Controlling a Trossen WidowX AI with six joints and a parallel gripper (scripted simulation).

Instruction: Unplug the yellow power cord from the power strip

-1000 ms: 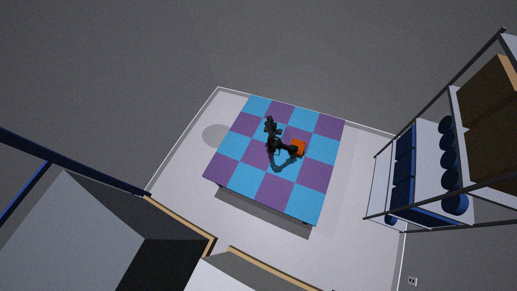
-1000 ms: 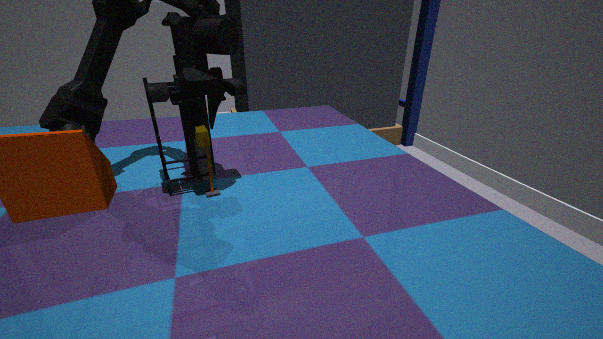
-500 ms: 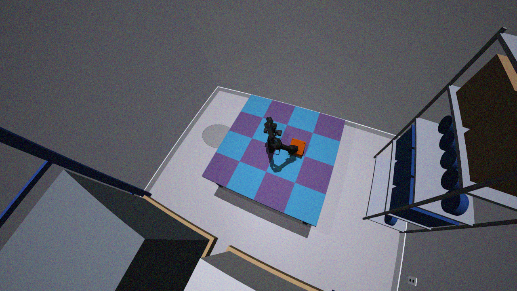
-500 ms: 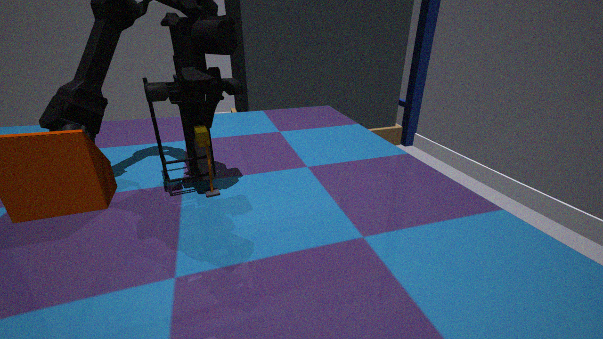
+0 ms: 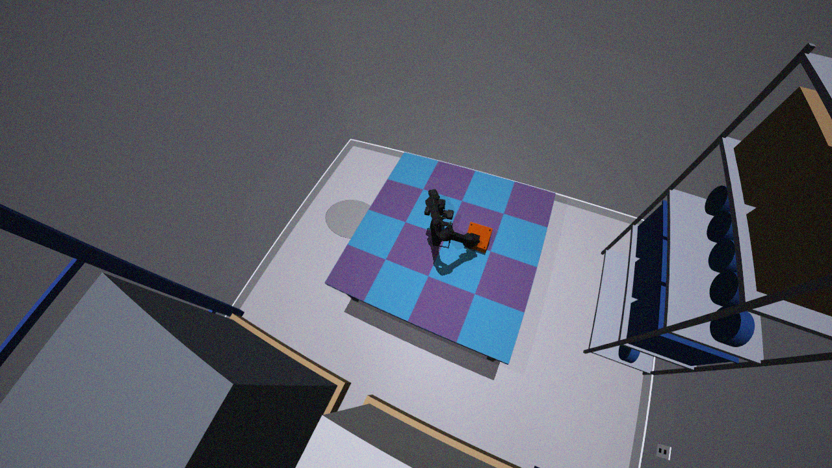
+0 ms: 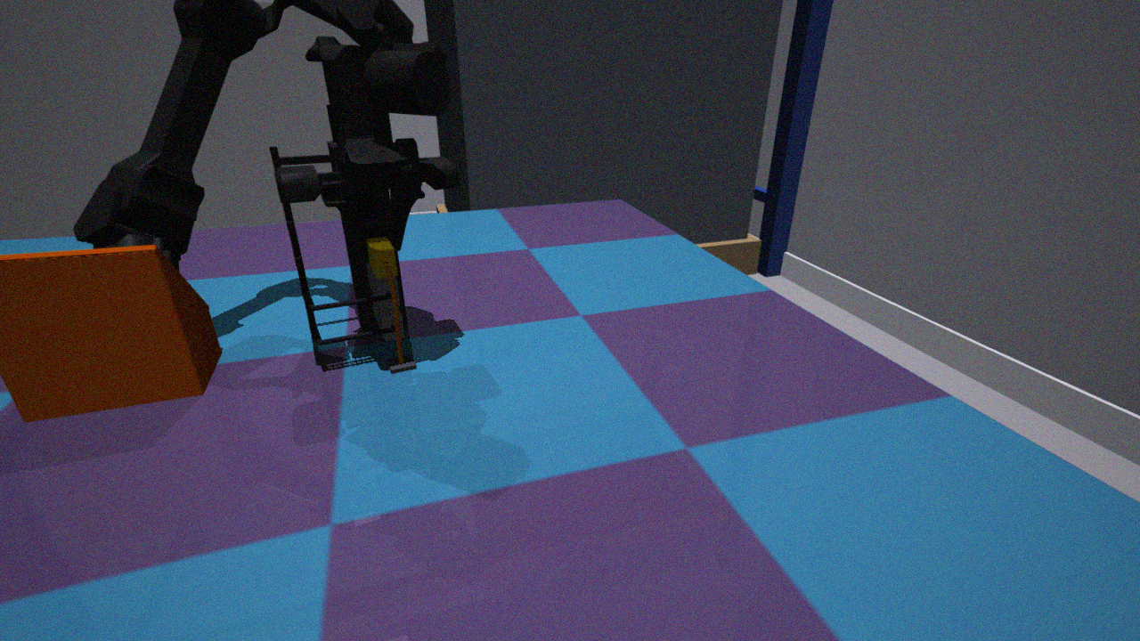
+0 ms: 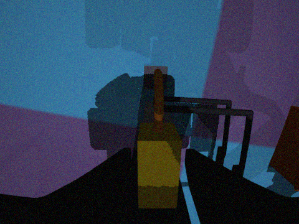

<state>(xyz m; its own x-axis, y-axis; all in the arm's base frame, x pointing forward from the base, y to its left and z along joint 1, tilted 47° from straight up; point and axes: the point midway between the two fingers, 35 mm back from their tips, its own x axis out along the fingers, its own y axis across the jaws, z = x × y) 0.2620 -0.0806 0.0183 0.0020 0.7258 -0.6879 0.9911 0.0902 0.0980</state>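
Right now my gripper tip is 10 mm past the yellow plug and 30 mm to the right of it.
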